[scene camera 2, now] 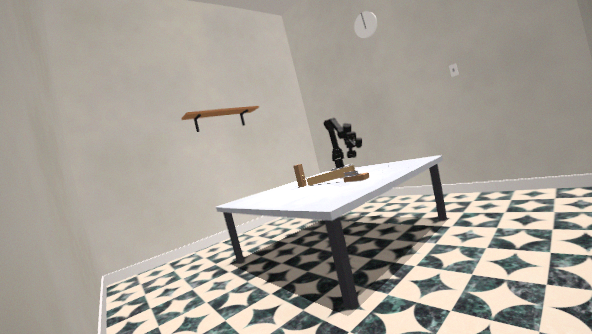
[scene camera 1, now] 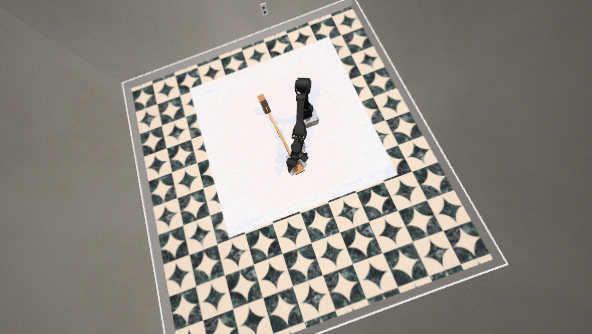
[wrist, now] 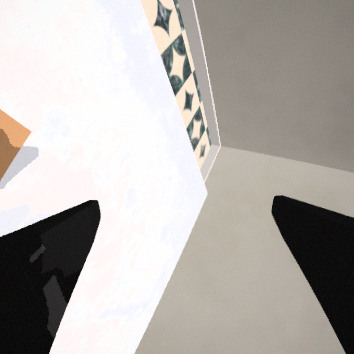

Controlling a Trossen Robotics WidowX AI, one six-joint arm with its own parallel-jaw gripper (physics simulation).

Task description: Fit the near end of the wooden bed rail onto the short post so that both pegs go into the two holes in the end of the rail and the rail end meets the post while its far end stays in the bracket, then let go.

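Places are measured from the arm's base along level axes (x left, y back, z up), in metres.
Pixels of known places: gripper, between the fingertips: (scene camera 2: 354, 151) (scene camera 1: 290, 170) (wrist: 187, 206); arm's base, origin of its link: (scene camera 2: 340, 167) (scene camera 1: 307, 114).
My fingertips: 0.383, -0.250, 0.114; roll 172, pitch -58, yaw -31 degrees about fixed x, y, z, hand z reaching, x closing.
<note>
For each thing: its top centre in the pictures, then the offset to it from my fingertips, as dx, dy, dz. "*": a spot on its surface instead. Level surfaces: height alone.
- white table, height of its surface: dz -0.194
- upright post with the dark bracket, a spot on its surface: (scene camera 2: 300, 175) (scene camera 1: 263, 107) * -0.547, -0.045, -0.100
- short post, a spot on its surface: (scene camera 2: 355, 177) * -0.048, +0.006, -0.169
- wooden corner, a spot on its surface: (wrist: 12, 137) * -0.002, +0.023, -0.158
The wooden rail (scene camera 1: 278, 130) (scene camera 2: 328, 175) lies on the white table (scene camera 1: 344, 149) (scene camera 2: 328, 199) (wrist: 105, 105). Its far end sits at the upright post with the dark bracket (scene camera 1: 265, 107) (scene camera 2: 300, 175). The short post (scene camera 1: 298, 171) (scene camera 2: 355, 177) lies flat at the rail's near end; I cannot tell whether the two touch. My gripper (scene camera 1: 297, 163) (scene camera 2: 351, 154) (wrist: 186, 201) is open and empty. It hangs a little above the near end of the rail and the short post. In the wrist view only a wooden corner (wrist: 12, 137) shows at the left edge, outside the fingers.
The arm's base (scene camera 1: 312, 122) stands on the table just right of the rail. The table's edge shows in the wrist view, with tiled floor (wrist: 182, 88) and grey walls beyond. A wall shelf (scene camera 2: 218, 112) and a clock (scene camera 2: 365, 24) hang far off.
</note>
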